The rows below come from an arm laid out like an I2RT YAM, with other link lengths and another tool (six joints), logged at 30 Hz.
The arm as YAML. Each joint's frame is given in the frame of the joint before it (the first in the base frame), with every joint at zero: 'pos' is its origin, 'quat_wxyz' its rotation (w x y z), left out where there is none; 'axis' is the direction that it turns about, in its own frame. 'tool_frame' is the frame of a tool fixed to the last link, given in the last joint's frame.
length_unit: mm
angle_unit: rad
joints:
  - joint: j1
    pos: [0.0, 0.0, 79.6]
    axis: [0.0, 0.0, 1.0]
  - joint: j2
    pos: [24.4, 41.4, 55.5]
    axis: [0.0, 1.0, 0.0]
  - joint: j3
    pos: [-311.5, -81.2, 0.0]
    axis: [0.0, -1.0, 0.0]
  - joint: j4
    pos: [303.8, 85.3, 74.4]
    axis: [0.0, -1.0, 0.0]
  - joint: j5
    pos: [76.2, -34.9, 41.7]
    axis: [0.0, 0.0, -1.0]
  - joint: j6
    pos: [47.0, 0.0, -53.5]
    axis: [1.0, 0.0, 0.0]
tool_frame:
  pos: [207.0, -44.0, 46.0]
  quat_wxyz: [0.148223, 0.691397, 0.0, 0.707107]
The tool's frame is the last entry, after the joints.
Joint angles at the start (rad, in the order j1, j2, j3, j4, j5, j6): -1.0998, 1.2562, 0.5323, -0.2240, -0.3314, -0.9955
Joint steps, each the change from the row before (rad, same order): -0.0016, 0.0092, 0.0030, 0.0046, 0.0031, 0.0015; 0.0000, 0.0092, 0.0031, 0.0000, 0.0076, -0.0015; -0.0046, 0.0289, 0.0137, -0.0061, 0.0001, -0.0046; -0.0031, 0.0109, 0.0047, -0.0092, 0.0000, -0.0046; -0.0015, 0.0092, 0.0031, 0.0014, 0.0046, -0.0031; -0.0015, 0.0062, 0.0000, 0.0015, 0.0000, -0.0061; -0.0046, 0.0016, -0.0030, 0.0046, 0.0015, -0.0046; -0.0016, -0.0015, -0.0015, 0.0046, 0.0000, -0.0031; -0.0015, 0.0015, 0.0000, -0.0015, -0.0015, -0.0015; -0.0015, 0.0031, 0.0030, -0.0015, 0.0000, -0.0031
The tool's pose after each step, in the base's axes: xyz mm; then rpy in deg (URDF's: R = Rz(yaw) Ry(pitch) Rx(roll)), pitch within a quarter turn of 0, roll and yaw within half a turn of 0. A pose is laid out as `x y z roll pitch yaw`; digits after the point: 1 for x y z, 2 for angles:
288.9 -334.6 60.6 137.59 -26.93 19.46
287.7 -336.1 57.8 137.89 -26.49 19.14
287.0 -338.6 51.5 139.13 -26.19 18.53
285.6 -338.1 47.4 139.99 -25.94 18.18
284.7 -339.7 45.1 140.17 -25.60 18.01
284.3 -339.7 43.0 140.32 -25.40 18.14
282.6 -340.8 41.8 140.20 -25.20 18.09
282.4 -341.7 42.7 139.83 -25.16 18.30
282.1 -341.3 41.9 140.00 -25.17 18.26
281.9 -342.1 41.8 140.02 -25.07 18.30

